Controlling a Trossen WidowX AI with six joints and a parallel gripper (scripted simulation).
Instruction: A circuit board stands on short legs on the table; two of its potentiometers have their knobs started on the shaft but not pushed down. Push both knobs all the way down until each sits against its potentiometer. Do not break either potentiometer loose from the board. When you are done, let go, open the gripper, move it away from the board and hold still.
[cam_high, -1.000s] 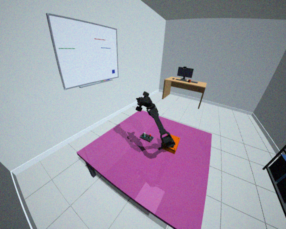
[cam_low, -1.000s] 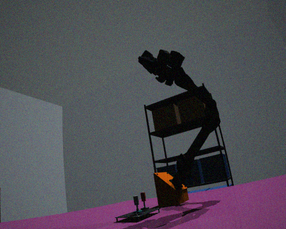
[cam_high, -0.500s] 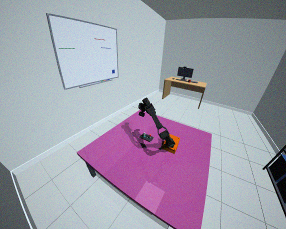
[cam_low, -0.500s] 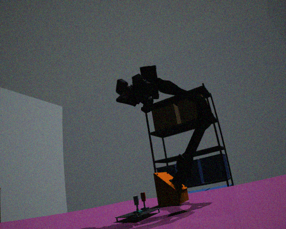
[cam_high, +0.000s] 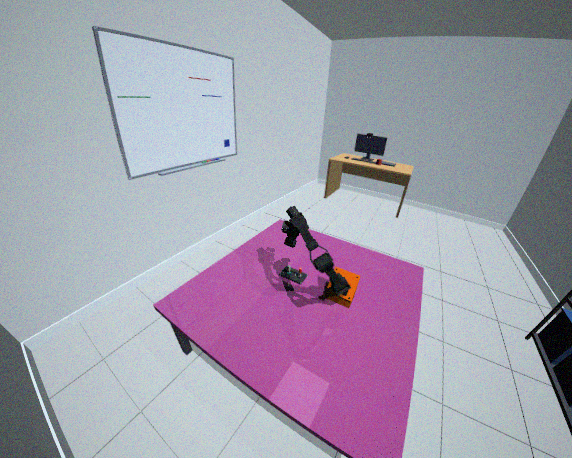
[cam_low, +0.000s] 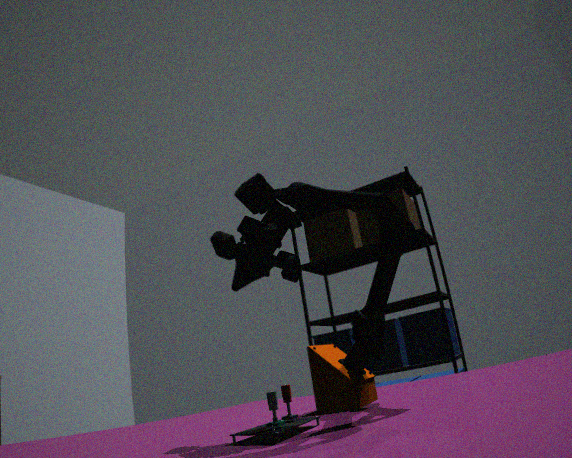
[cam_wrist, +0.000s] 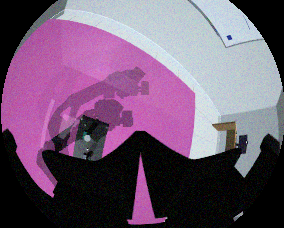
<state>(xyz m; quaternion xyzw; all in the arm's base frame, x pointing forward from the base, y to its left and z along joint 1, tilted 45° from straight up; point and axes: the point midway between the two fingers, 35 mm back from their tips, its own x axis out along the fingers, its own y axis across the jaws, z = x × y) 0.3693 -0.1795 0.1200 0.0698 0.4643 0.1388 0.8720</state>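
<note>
Right now the red knob is 200 mm below my gripper tip, 100 mm behind it and 20 mm to the left of it.
</note>
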